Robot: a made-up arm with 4 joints. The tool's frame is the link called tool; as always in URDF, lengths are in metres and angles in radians. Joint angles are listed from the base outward.
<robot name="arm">
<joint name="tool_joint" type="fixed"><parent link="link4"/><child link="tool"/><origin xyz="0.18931 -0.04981 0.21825" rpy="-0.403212 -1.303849 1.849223"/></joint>
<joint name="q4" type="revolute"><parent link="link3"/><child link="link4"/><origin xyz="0.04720 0.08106 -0.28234" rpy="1.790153 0.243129 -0.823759"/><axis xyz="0 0 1"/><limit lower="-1.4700" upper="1.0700"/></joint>
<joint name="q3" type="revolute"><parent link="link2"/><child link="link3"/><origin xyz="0.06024 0.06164 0.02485" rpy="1.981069 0.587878 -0.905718"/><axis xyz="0 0 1"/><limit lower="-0.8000" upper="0.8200"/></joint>
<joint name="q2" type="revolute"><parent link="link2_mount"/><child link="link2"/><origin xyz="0.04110 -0.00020 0.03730" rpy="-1.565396 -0.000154 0.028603"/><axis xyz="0 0 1"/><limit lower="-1.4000" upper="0.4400"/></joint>
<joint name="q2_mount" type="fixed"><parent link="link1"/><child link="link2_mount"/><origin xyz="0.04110 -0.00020 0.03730"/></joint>
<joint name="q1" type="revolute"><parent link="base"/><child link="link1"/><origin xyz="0.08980 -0.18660 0.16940" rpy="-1.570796 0.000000 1.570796"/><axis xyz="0 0 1"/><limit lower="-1.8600" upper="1.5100"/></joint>
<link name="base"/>
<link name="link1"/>
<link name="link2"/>
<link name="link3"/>
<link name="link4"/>
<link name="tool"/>
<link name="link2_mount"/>
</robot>
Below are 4 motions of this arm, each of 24 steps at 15 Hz.
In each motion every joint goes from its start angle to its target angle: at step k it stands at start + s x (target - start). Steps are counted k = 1, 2, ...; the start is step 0. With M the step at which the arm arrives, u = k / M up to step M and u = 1 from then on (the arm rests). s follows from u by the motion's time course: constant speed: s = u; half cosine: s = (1 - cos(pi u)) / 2; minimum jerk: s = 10 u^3 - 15 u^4 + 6 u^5.
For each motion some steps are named. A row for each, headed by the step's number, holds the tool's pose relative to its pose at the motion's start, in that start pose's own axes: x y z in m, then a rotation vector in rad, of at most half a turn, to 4 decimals.
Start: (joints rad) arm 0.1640 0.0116 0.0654 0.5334
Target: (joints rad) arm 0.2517 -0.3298 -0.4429 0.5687
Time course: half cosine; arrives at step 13
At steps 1, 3, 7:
1: -0.0009 0.0012 0.0006 -0.0008 -0.0037 0.0059
3: -0.0078 0.0104 0.0050 -0.0081 -0.0319 0.0515
7: -0.0377 0.0528 0.0206 -0.0566 -0.1341 0.2319

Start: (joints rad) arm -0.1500 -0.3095 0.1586 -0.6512
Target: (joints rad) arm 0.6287 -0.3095 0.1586 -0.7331
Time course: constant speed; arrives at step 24
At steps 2, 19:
2: -0.0146 0.0176 0.0374 -0.0675 -0.0042 -0.0235
19: -0.1232 0.2635 0.2892 -0.6400 -0.0382 -0.2267

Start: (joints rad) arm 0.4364 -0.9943 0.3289 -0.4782
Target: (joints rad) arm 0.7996 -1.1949 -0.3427 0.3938
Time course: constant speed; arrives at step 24
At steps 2, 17, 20, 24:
2: -0.0107 0.0053 0.0014 0.0549 -0.0758 0.0411
17: -0.0620 0.0889 0.0265 0.3741 -0.5469 0.5168
20: -0.0713 0.1153 0.0351 0.4156 -0.6119 0.6427
24: -0.0863 0.1553 0.0472 0.4578 -0.6784 0.8229

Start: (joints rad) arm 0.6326 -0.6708 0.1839 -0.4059
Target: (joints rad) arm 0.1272 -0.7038 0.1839 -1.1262
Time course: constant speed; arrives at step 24
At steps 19, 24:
19: 0.0621 -0.0907 -0.1261 -0.1963 0.2297 -0.0504
24: 0.0795 -0.1022 -0.1661 -0.2520 0.2905 -0.0444

